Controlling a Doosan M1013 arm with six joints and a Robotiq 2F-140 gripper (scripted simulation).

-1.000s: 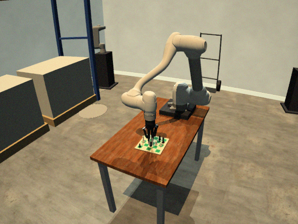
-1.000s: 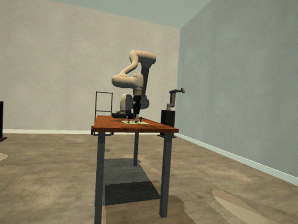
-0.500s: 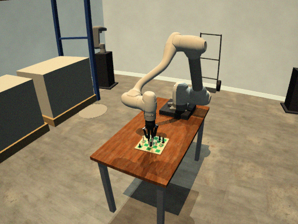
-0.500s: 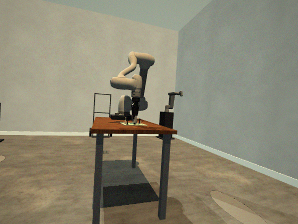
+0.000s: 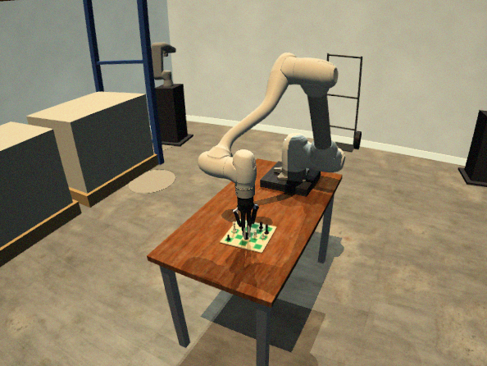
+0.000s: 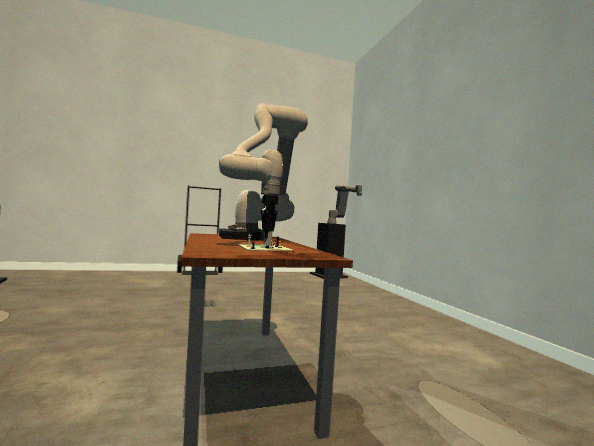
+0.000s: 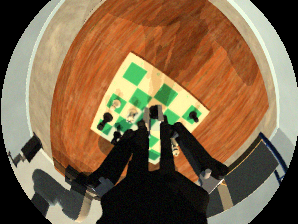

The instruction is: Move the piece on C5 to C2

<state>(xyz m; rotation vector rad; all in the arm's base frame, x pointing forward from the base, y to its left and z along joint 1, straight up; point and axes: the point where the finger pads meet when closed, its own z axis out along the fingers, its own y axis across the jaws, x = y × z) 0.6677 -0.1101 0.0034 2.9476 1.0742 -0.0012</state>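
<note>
My gripper is now 3 cm above the black piece. The rest, counted from my hand: white piece 4 cm behind, 8 cm to the right, 1 cm below; chessboard 4 cm behind, 5 cm below.
</note>
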